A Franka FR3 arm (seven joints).
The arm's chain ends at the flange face. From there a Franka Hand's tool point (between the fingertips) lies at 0.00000 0.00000 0.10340 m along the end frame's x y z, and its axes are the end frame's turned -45 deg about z.
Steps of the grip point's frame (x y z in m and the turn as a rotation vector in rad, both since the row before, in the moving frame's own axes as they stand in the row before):
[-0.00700 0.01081 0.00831 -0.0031 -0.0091 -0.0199]
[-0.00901 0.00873 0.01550 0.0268 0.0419 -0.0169]
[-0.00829 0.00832 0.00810 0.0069 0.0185 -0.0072]
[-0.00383 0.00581 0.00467 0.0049 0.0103 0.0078]
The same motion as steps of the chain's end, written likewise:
[0.00312 0.01170 0.00831 -0.0086 -0.0042 -0.0199]
[-0.00126 0.01757 0.01563 0.0486 0.0107 -0.0169]
[-0.00082 0.01361 0.00812 0.0180 0.0082 -0.0072]
[0.00100 0.00793 0.00468 0.0107 0.0038 0.0078]

